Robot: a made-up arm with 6 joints.
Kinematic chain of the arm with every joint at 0, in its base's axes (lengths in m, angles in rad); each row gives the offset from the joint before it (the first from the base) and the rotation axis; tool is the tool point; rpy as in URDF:
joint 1: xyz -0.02 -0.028 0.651 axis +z
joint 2: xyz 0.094 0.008 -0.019 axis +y
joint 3: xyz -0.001 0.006 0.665 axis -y
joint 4: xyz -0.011 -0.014 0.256 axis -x
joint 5: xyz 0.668 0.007 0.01 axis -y
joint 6: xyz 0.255 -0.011 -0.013 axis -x
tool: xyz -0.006 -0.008 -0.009 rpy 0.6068 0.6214 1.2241
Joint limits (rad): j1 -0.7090..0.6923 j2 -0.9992..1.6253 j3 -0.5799..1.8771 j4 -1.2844..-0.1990 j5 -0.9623..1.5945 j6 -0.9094..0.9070
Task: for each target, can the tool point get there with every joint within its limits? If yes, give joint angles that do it. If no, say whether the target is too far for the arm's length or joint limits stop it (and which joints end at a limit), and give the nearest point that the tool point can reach.
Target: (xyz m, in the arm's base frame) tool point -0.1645 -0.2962 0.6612
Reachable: no: joint limits stop it (at a limit: joint 1, joint 2, joint 3, joint 4, joint 5) | nearest point 0.1717 -0.1524 1.3548 | short by 0.784 m
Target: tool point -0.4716 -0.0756 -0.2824
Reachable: no: joint limits stop it (at a limit: joint 1, joint 2, joint 3, joint 4) | nearest point 0.2483 -0.2417 -0.1584 | short by 0.749 m
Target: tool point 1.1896 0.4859 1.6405
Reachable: yes | joints 0.5164 0.9288 1.2651 -0.9735 0.8345 -0.5668
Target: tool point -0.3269 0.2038 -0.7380
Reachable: no: joint limits stop it (at a limit: joint 1, joint 2, joint 3, joint 4) | nearest point 0.2425 0.3013 -0.2481 | short by 0.757 m
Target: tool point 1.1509 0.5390 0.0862
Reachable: yes | joints 0.4432 1.2895 0.1470 -0.5697 -0.1321 0.3437
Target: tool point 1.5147 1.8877 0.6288
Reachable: no: too far | nearest point 1.2074 1.1097 0.6298 | short by 0.837 m
